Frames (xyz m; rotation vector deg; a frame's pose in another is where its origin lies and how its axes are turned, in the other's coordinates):
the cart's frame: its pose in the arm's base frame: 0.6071 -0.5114 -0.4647 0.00 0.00 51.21
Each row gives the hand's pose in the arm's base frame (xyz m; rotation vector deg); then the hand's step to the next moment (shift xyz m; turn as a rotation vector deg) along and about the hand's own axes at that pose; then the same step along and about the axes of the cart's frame.
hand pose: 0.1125 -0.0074 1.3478 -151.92 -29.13 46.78
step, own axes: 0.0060 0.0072 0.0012 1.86 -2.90 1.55
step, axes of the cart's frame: 0.0007 -0.0067 -0.0067 2.75 2.42 -0.94
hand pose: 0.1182 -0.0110 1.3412 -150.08 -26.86 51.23
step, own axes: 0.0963 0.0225 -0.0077 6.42 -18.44 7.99
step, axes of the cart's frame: 0.0648 -0.0524 -0.0538 13.65 15.99 -1.78
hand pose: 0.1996 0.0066 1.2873 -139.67 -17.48 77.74
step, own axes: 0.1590 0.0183 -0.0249 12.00 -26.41 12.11
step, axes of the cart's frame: 0.0914 -0.0610 -0.1190 20.96 22.87 -5.06
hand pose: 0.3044 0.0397 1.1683 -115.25 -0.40 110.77
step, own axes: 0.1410 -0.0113 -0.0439 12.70 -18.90 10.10
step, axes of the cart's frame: 0.0609 -0.0215 -0.1333 15.36 18.08 -7.61
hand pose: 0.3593 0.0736 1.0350 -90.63 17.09 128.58
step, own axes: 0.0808 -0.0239 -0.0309 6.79 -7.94 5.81
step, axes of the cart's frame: 0.0271 0.0055 -0.0854 6.01 9.52 -4.02
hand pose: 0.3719 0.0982 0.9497 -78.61 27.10 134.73
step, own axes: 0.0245 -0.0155 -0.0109 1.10 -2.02 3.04
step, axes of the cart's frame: 0.0123 0.0041 -0.0281 1.46 3.51 0.26
